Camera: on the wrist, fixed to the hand. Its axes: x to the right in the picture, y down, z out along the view.
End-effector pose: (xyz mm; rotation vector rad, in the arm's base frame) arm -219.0 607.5 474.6 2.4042 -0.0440 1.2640
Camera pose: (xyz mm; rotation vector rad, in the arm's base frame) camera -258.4 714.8 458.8 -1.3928 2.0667 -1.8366
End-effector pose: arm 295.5 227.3 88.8 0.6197 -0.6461 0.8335
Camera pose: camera 380.7 214.7 12.0 -0.5980 -0.8720 2.1338
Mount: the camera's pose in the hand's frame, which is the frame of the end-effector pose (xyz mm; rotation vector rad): -18.0 -94.6 -63.6 -0.4055 0.3781 1.5940
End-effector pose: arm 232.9 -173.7 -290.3 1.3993 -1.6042 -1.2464
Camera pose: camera 327.2 -168.3 -356.6 -0.1242 -1.4058 -0.2264
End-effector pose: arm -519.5 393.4 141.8 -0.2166 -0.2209 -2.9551
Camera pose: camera -527.3 478.3 64.0 0.1092 0.4235 -1.3610
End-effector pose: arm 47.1 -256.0 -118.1 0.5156 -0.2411 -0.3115
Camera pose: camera 27.9 -299.5 -223.3 -0.1281 -0.1528 1.2605
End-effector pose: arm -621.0 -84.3 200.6 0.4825 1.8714 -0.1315
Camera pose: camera -708.9 -154.6 226.1 1.5929 1.2859 1.4194
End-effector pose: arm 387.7 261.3 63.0 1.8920 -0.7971 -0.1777
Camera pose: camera 445.2 344.2 6.9 0.4867 -1.5744 0.8986
